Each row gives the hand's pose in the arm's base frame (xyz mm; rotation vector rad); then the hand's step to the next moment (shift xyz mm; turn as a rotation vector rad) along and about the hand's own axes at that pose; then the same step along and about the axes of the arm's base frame.
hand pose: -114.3 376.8 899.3 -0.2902 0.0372 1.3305
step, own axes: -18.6 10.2 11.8 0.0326 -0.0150 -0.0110
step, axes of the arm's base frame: -15.9 -12.9 13.0 0.0238 0.0254 -0.0140
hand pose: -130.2 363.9 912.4 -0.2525 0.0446 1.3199
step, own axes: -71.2 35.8 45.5 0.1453 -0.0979 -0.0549
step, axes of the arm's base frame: -57.4 -50.2 51.1 0.1368 0.1048 -0.0634
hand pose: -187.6 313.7 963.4 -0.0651 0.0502 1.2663
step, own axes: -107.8 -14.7 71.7 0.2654 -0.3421 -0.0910
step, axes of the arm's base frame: -18.1 -101.4 79.8 0.4057 0.1434 -0.1030
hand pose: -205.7 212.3 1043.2 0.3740 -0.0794 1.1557
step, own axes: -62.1 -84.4 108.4 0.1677 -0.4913 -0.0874
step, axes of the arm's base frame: 65.0 -119.6 64.9 0.5011 0.0045 -0.1612
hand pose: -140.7 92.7 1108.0 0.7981 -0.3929 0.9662
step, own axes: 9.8 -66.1 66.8 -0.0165 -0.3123 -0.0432
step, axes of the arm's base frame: 64.1 -65.8 22.1 0.2539 -0.0774 -0.1710
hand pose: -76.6 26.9 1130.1 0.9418 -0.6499 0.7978
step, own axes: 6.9 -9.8 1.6 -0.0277 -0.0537 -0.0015
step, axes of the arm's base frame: 11.6 -2.8 1.7 0.0291 -0.0261 -0.0461
